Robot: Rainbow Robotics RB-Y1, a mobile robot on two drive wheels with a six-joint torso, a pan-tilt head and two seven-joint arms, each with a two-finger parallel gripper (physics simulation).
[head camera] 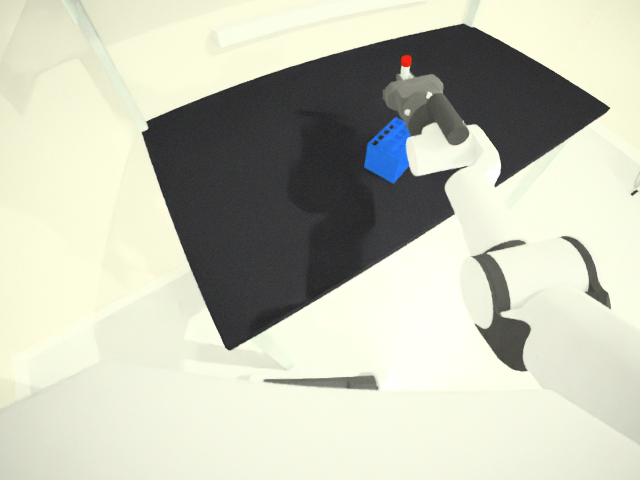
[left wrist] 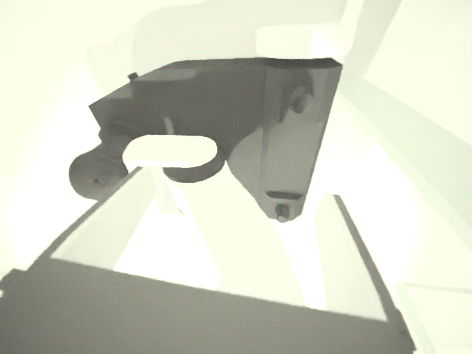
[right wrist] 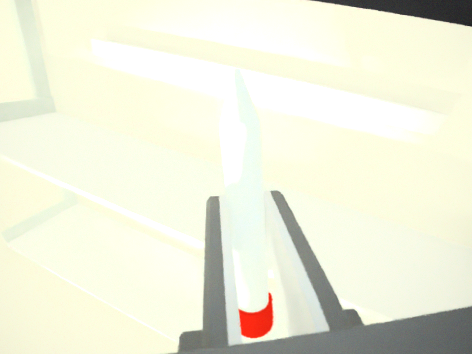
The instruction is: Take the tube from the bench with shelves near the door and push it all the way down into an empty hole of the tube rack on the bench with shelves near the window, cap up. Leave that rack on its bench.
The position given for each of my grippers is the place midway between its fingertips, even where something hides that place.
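I can see my left gripper in the left wrist view (233, 191), while in the right wrist view it is out of frame. My right gripper appears in the head camera view (403, 76) and again in the right wrist view (244, 207), but it is out of frame in the left wrist view. Then there is a blue tube rack, which I find in the head camera view (389, 160). In the left wrist view the rack is out of frame, and in the right wrist view it is out of frame too.
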